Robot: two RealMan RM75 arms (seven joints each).
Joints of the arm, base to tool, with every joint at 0 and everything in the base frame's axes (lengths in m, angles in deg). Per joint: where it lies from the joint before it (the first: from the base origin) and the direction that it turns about. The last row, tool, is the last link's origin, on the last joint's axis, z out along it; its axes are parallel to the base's.
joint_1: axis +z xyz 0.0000 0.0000 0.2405
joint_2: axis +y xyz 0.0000 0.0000 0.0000
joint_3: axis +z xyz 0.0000 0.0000 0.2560
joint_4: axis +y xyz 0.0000 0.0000 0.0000
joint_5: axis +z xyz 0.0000 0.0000 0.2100
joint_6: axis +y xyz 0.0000 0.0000 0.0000
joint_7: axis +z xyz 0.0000 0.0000 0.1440
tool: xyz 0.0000 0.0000 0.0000
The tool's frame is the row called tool.
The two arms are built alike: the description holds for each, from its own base.
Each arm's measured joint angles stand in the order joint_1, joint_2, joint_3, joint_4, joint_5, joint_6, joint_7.
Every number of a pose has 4 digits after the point. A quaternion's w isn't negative.
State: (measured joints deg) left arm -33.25 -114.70 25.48 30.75 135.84 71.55 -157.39; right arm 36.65 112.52 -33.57 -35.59 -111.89 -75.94 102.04
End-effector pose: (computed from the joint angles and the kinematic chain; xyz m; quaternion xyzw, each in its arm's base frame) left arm -0.3417 0.3507 0.0217 -0.5241 -0.8108 -0.2157 0.1461; right arm 0.2659 0.4015 0.0655 -0.8487 0.3828 0.2765 0.2382
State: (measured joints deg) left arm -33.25 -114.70 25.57 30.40 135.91 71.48 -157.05; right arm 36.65 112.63 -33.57 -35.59 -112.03 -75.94 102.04
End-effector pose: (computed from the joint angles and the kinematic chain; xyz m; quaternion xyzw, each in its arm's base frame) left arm -0.3420 0.3498 0.0201 -0.5258 -0.8105 -0.2134 0.1450; right arm 0.2659 0.4012 0.0644 -0.8490 0.3832 0.2758 0.2373
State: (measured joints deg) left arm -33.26 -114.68 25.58 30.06 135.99 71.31 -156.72; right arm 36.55 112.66 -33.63 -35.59 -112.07 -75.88 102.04
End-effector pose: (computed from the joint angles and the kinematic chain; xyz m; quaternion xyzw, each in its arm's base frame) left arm -0.3425 0.3493 0.0189 -0.5270 -0.8102 -0.2118 0.1450; right arm 0.2666 0.4007 0.0640 -0.8488 0.3841 0.2749 0.2375
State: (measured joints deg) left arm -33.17 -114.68 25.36 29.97 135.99 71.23 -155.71; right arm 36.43 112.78 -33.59 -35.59 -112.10 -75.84 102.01
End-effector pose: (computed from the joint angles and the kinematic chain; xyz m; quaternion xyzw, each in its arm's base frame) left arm -0.3434 0.3488 0.0190 -0.5319 -0.8065 -0.2119 0.1472; right arm 0.2673 0.4000 0.0631 -0.8483 0.3853 0.2750 0.2375
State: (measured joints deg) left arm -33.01 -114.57 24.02 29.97 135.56 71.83 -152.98; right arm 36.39 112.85 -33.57 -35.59 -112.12 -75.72 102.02
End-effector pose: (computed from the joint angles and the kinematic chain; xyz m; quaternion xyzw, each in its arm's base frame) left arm -0.3437 0.3484 0.0220 -0.5440 -0.7957 -0.2205 0.1491; right arm 0.2677 0.3999 0.0627 -0.8477 0.3862 0.2749 0.2381
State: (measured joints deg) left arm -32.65 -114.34 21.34 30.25 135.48 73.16 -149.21; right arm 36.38 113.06 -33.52 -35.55 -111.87 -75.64 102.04
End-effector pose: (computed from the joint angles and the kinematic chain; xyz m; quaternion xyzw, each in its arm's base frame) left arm -0.3457 0.3466 0.0285 -0.5586 -0.7809 -0.2340 0.1529; right arm 0.2670 0.3998 0.0615 -0.8463 0.3874 0.2780 0.2375
